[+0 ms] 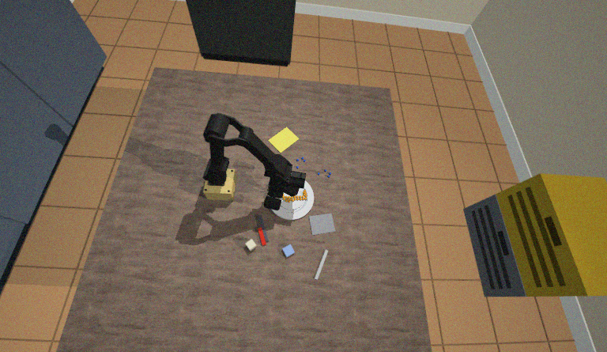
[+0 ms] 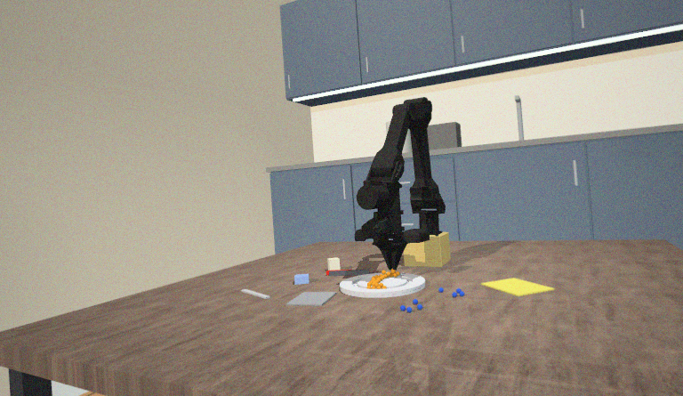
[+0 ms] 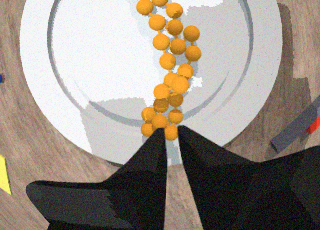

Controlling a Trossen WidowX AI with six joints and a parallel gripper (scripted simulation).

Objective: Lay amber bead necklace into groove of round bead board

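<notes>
Now: gripper tip 200 mm short of the grey square tile, 120 mm to the left of it and 30 mm above it. The rest, counted from my gripper tip: cream cube 90 mm behind, 210 mm to the right, 10 mm below; then red stick 50 mm behind, 160 mm to the right, 20 mm below; then light blue cube 60 mm ahead, 230 mm to the right, 20 mm below.
</notes>
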